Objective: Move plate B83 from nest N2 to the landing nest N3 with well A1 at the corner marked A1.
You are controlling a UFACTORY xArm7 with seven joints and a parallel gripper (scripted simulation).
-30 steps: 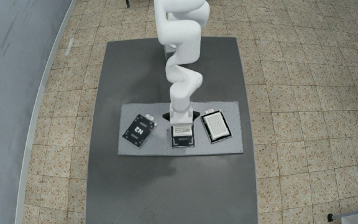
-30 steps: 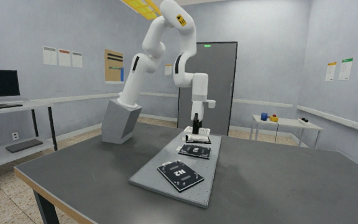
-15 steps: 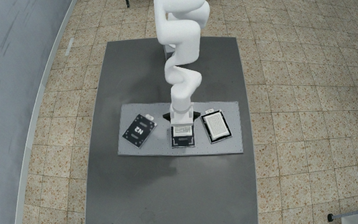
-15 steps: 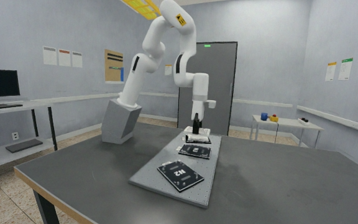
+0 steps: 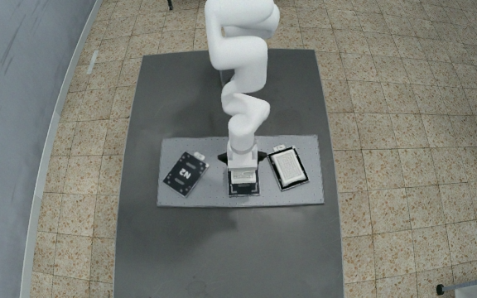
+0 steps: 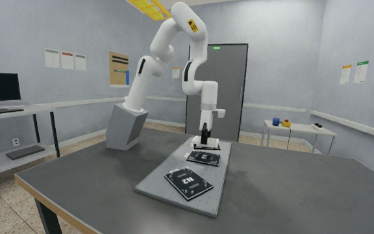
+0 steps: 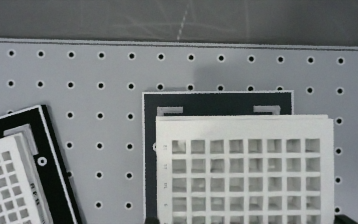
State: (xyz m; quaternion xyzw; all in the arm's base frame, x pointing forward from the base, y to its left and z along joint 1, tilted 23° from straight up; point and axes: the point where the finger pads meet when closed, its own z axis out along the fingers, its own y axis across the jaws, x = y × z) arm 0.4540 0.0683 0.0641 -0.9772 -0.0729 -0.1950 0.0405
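Now: hand 10 cm above the black nest N3. The rest, counted from my hand: nest N1: 5 cm behind, 17 cm to the left, 10 cm below; then black nest N2: 2 cm ahead, 23 cm to the right, 10 cm below.
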